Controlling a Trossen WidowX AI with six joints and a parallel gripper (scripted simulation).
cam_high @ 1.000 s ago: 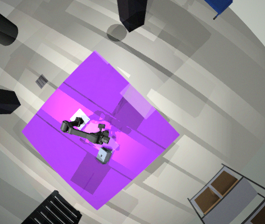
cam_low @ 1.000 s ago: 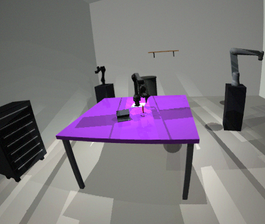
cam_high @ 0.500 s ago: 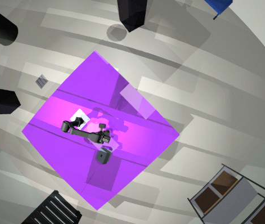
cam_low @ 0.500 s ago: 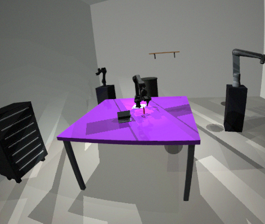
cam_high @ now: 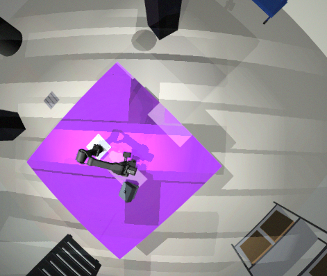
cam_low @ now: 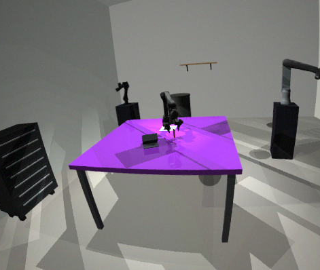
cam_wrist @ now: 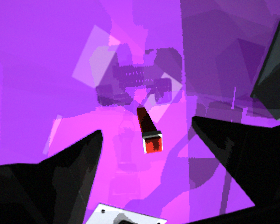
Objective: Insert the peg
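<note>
Right now my gripper tip is 10 mm below the red peg. From my gripper tip the other things lie so: grey sloped panel: 200 mm ahead, 150 mm to the right.
</note>
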